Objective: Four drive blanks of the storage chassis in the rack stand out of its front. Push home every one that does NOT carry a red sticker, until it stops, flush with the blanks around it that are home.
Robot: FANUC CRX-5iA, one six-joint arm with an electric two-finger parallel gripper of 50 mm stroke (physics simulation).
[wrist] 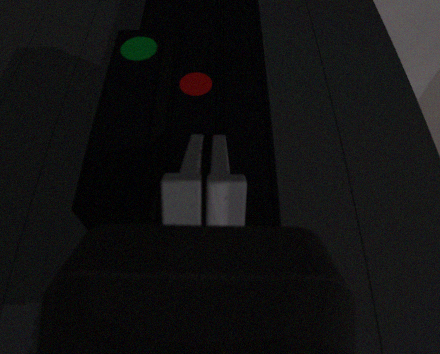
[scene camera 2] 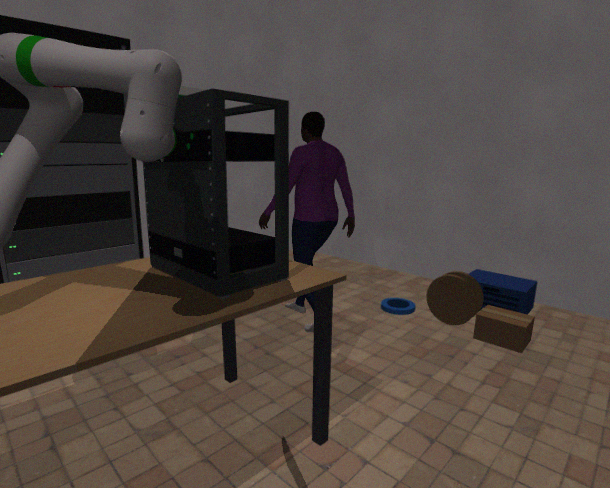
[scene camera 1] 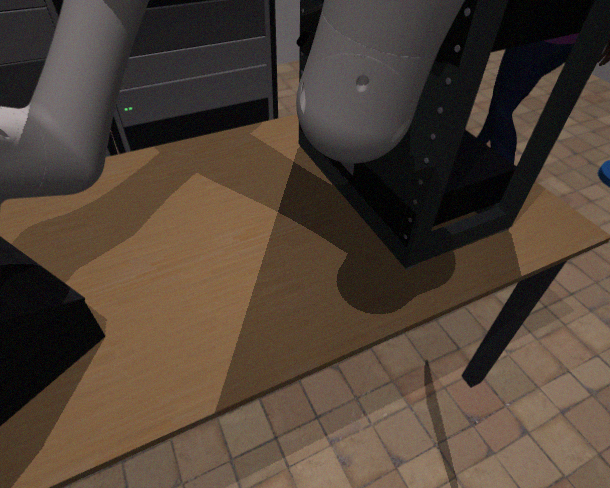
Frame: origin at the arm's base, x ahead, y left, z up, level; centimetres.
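Seen in the pictures: gripper, fingertip midpoint: (wrist: 208, 157).
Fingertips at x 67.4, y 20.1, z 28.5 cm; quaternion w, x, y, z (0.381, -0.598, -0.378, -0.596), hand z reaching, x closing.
Observation:
A point is followed by its place in that frame.
The storage chassis (scene camera 2: 200, 152) {x 72.4, y 7.4, z 25.7 cm} (wrist: 245, 100) {x 67.6, y 25.5, z 30.6 cm} is a dark band high in the rack (scene camera 2: 218, 203) {x 76.1, y 3.7, z 11.1 cm} (scene camera 1: 461, 117) {x 77.5, y 4.1, z 15.8 cm}. In the wrist view a blank (wrist: 112, 130) {x 65.5, y 19.6, z 24.4 cm} with a green sticker (wrist: 139, 48) {x 64.1, y 24.8, z 24.9 cm} stands out of the chassis front at the left. A red sticker (wrist: 196, 84) {x 66.7, y 25.8, z 27.7 cm} shows right of it and a little lower; its blank's outline is too dark to tell. Small green marks (scene camera 2: 188, 146) {x 70.6, y 14.0, z 27.6 cm} show on the chassis front in scene camera 2. My gripper (wrist: 208, 157) {x 67.4, y 20.1, z 28.5 cm} is shut and empty, its tips in front of the chassis, below the red sticker in the picture. Contact cannot be told. The arm hides the gripper in both scene views.
The rack stands on a wooden table (scene camera 1: 178, 315) {x 29.8, y 0.8, z -18.4 cm} (scene camera 2: 55, 330) {x 30.7, y 2.2, z -18.4 cm}. A lower dark unit (scene camera 2: 193, 255) {x 71.3, y 17.3, z -7.0 cm} sits in the rack. A tall grey cabinet (scene camera 1: 203, 61) (scene camera 2: 76, 178) stands behind. A person (scene camera 2: 317, 178) is beyond the rack. A black block (scene camera 1: 45, 335) {x 12.3, y -6.3, z -8.6 cm} is at the left table side.

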